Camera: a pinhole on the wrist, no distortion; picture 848 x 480 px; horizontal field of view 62.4 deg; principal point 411.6 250.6 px. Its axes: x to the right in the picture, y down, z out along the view. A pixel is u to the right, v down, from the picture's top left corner.
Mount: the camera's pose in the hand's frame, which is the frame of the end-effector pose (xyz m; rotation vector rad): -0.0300 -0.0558 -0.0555 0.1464 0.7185 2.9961
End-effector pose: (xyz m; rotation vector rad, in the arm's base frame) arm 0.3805 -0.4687 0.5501 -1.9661 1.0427 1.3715
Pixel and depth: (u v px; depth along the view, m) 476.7 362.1 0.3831
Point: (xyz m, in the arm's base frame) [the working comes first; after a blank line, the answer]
In the camera's frame: 0.0356 0.0610 0.3831

0.1536 -0.2555 0.4656
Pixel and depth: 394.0 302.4 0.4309
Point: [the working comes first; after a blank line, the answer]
In the camera's frame: -0.0108 0.0319 0.4309

0.1138 -0.2761 0.4084
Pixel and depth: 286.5 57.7 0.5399
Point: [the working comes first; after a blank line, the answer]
In the camera's frame: -0.0965 -0.1488 0.5399

-0.0380 -0.4157 0.3119
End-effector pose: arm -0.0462 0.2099 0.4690 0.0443 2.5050 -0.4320
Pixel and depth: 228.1 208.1 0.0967
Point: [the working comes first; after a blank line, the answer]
In the camera's frame: -0.0253 -0.0059 0.0967

-0.0379 0.1929 0.4488
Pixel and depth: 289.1 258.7 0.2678
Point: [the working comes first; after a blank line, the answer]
In the camera's frame: -0.0469 0.0031 0.2678

0.0232 0.2054 0.2877
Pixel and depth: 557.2 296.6 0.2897
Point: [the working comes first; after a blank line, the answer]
In the camera's frame: 0.0602 0.0190 0.2897

0.1295 0.2048 0.3181
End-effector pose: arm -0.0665 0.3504 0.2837 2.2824 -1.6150 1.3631
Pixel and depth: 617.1 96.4 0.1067
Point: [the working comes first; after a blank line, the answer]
In the camera's frame: 0.0313 -0.0235 0.1067

-0.0629 0.3652 0.2256
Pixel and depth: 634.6 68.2 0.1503
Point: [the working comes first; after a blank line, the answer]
In the camera's frame: 0.0479 -0.0392 0.1503

-0.0702 0.3420 0.1829
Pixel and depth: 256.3 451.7 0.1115
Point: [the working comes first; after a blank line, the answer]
In the camera's frame: -0.0247 0.0320 0.1115

-0.0030 0.3363 0.2683
